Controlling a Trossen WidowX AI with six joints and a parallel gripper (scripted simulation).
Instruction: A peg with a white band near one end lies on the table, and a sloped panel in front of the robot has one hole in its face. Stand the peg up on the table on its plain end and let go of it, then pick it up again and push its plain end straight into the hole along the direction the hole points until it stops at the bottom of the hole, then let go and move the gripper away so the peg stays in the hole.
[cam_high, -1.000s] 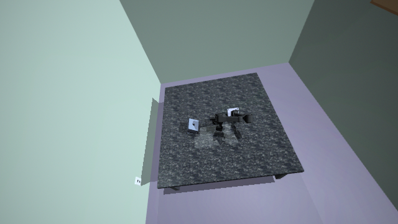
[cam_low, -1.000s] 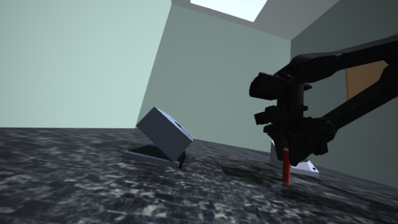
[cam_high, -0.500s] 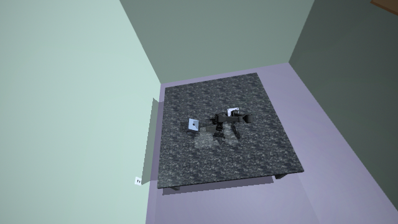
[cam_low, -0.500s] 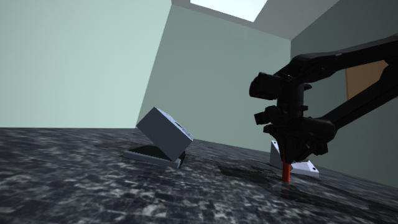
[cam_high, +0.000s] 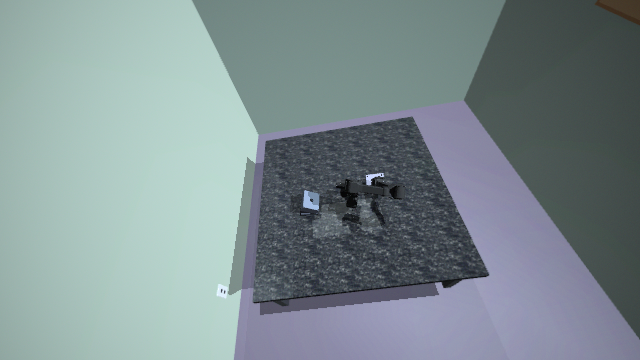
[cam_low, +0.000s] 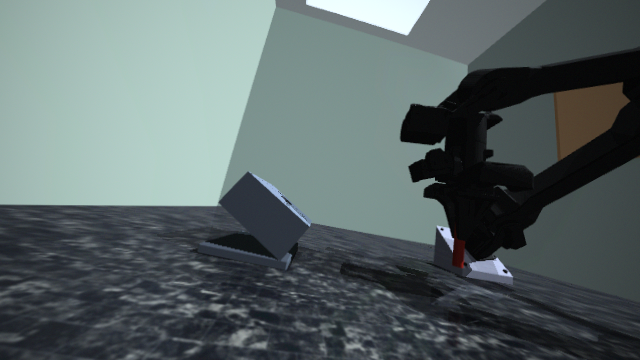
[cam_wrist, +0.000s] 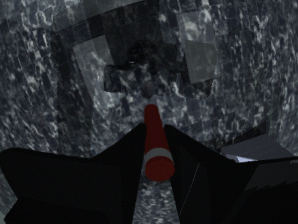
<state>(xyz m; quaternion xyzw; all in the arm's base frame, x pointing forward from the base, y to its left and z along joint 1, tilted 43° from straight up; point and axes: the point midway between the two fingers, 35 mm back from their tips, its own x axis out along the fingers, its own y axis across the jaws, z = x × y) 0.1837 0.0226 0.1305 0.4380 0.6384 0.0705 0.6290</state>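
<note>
The sloped grey panel lies 28 cm ahead of my gripper tip, 9 cm to the right of it and 1 cm below it. The rest, counted from my gripper tip: red peg 2 cm above; flat base plate 30 cm ahead, 9 cm to the right, 7 cm below.
</note>
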